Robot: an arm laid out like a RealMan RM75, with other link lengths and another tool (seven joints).
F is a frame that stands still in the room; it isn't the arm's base.
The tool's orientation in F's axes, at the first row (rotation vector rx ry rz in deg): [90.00 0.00 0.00]
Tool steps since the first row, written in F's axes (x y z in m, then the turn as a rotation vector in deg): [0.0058 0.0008 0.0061 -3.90 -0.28 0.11]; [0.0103 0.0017 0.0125 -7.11 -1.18 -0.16]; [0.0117 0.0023 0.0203 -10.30 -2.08 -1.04]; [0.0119 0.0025 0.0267 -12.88 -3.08 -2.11]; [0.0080 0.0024 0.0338 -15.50 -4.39 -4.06]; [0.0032 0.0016 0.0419 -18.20 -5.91 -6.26]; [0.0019 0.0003 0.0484 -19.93 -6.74 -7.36]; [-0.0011 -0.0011 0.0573 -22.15 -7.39 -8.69]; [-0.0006 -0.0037 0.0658 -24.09 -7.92 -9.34]
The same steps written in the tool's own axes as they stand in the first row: [0.0058 0.0061 -0.0008 -3.90 0.11 0.28]; [0.0103 0.0125 -0.0017 -7.11 -0.16 1.18]; [0.0117 0.0203 -0.0023 -10.30 -1.04 2.08]; [0.0119 0.0267 -0.0025 -12.88 -2.11 3.08]; [0.0080 0.0338 -0.0024 -15.50 -4.06 4.39]; [0.0032 0.0419 -0.0016 -18.20 -6.26 5.91]; [0.0019 0.0484 -0.0003 -19.93 -7.36 6.74]; [-0.0011 0.0573 0.0011 -22.15 -8.69 7.39]; [-0.0006 0.0658 0.0037 -24.09 -9.34 7.92]
